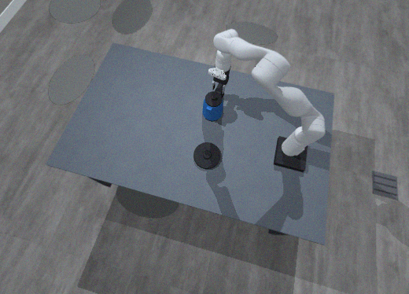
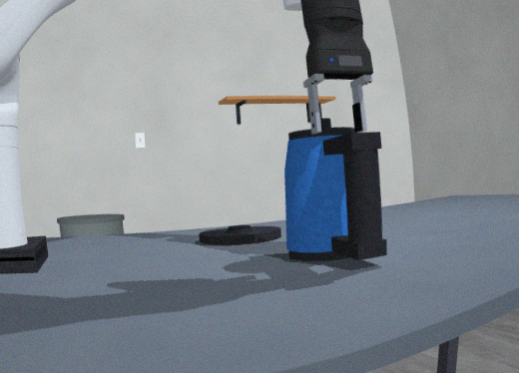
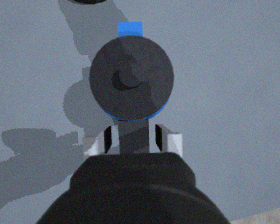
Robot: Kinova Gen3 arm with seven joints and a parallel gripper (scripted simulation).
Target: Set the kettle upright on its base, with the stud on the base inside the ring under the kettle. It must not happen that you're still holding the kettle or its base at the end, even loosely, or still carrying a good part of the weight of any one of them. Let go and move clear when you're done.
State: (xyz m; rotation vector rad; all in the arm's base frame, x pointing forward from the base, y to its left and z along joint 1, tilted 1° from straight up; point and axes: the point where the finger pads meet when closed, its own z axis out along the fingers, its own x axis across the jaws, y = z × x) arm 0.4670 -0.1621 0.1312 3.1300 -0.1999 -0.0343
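Right now the blue kettle is 3 cm to the left of my hand and 8 cm below it. Round my hand: round black base 4 cm behind, 33 cm to the left, 16 cm below.
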